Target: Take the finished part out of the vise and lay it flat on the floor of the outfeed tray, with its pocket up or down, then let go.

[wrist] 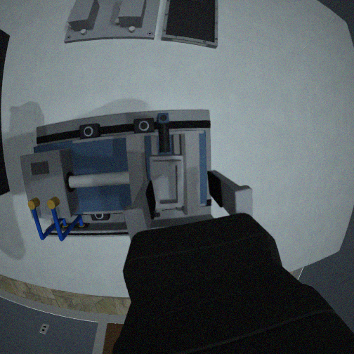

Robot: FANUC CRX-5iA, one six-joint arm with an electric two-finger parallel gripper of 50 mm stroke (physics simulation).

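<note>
The finished part (pixel 166 182), a light grey rectangular block with its pocket facing up, sits between the jaws of the vise (pixel 102 196) in the middle of the wrist view. Whether the jaws press on it cannot be told. My gripper (pixel 180 187) is open and empty, above the vise. Its left finger shows near the part's left side, and its right finger shows to the right, beyond the right jaw. The gripper's dark body covers the lower right of the view. The outfeed tray (pixel 215 37), with a dark floor and a grey rim, is partly in view at the top.
A grey plate (pixel 110 37) with two grey blocks stands left of the tray. A black cylinder (pixel 164 137) with a blue end reaches over the vise beside the part. Blue bent tubes (pixel 57 225) with yellow caps stand at the vise's lower left. The table edge runs along the bottom.
</note>
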